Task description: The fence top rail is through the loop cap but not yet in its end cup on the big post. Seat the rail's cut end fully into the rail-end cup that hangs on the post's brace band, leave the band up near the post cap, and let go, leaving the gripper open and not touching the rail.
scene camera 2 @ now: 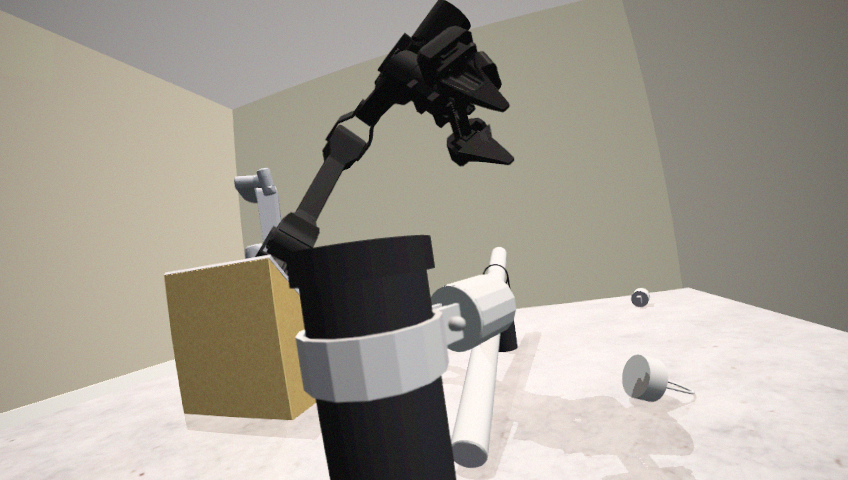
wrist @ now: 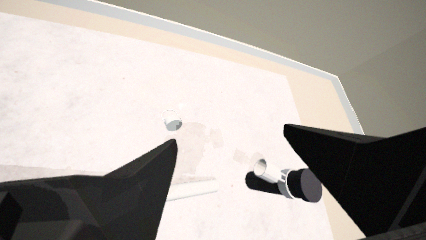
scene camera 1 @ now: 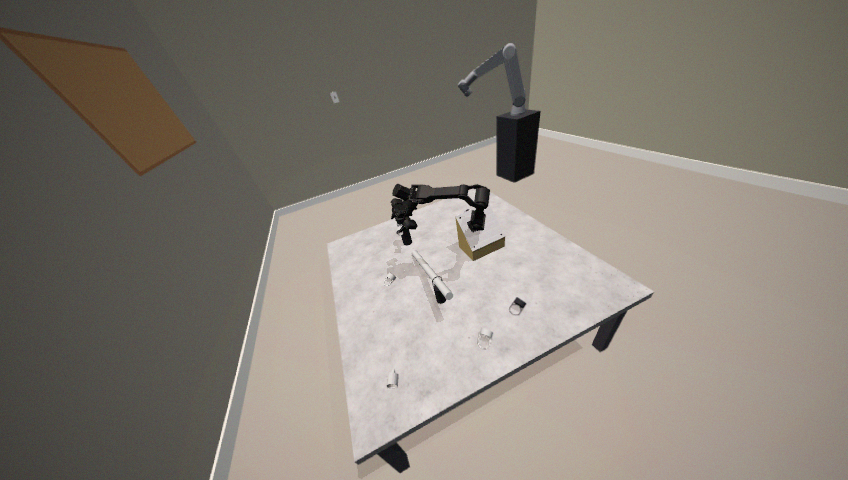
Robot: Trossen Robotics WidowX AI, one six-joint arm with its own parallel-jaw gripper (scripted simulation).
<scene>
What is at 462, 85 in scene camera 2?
My gripper.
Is my gripper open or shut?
Open.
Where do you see a grey cap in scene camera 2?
At 644, 378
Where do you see a white top rail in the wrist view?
At 196, 188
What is my gripper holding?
Nothing.
</scene>
